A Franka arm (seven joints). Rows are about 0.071 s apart.
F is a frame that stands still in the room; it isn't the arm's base.
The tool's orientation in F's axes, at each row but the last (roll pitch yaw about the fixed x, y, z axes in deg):
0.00 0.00 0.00
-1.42 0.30 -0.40
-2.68 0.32 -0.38
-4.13 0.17 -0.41
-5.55 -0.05 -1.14
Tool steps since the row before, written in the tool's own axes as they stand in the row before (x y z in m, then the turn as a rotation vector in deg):
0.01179 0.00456 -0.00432 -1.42 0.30 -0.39
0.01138 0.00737 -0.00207 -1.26 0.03 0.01
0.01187 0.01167 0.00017 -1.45 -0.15 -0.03
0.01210 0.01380 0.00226 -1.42 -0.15 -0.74
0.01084 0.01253 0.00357 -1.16 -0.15 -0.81
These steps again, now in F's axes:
0.01179 0.00456 -0.00432 -1.42 0.30 -0.39
0.01142 0.00724 -0.00231 -1.26 0.04 0.02
0.01194 0.01159 -0.00044 -1.45 -0.14 -0.01
0.01220 0.01384 0.00122 -1.42 -0.19 -0.72
0.01109 0.01260 0.00235 -1.16 -0.20 -0.79

